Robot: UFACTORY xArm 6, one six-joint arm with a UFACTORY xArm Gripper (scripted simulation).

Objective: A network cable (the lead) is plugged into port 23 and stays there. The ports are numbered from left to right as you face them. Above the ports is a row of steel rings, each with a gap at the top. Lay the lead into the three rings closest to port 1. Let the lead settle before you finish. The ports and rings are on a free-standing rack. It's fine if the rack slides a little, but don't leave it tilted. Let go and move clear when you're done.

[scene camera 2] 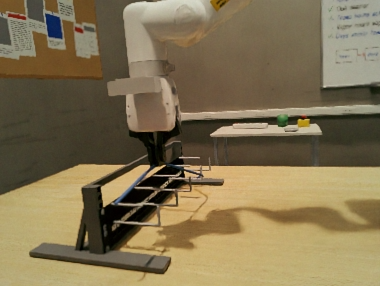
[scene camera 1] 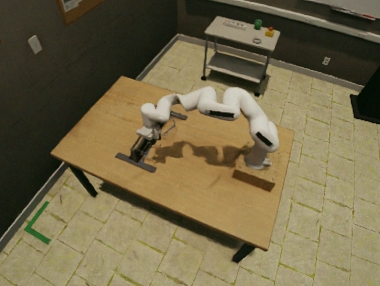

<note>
In view: a dark free-standing rack [scene camera 2: 104,235].
</note>
